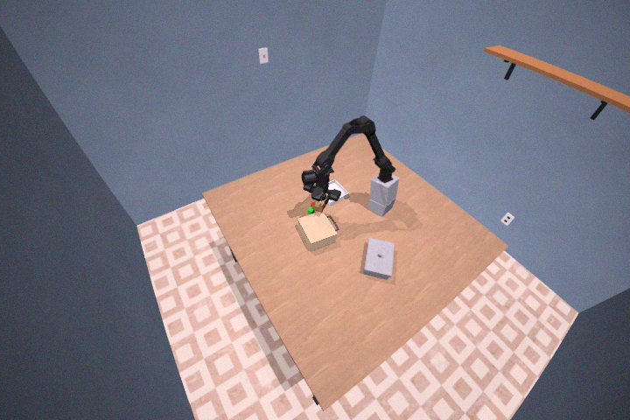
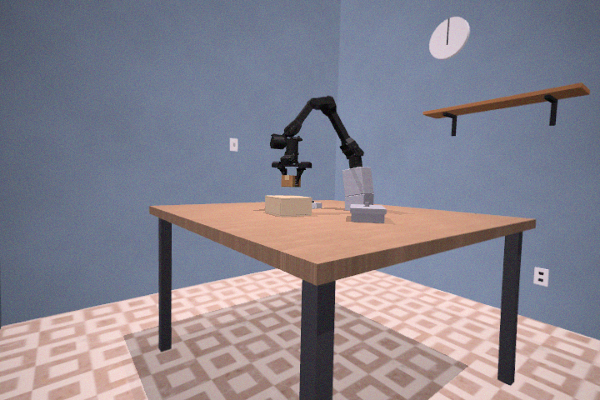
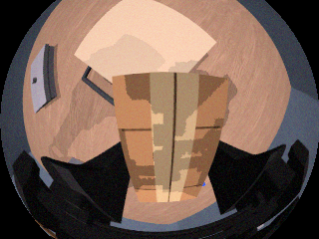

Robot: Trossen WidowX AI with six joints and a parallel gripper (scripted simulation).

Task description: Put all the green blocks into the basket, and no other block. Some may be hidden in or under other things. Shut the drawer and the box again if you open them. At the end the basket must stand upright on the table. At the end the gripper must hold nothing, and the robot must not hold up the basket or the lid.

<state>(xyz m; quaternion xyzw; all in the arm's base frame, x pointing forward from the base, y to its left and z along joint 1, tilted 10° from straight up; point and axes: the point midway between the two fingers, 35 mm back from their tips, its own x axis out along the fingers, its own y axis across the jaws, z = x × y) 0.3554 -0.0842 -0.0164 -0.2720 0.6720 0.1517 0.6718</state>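
The red block is 160 mm below my hand, 90 mm to the right of it and 10 mm behind it. The rest, counted from my hand: small wooden container 20 mm below; drawer 140 mm below, 90 mm to the left, 60 mm ahead; tan drawer cabinet 130 mm below, 90 mm to the left, 80 mm ahead.
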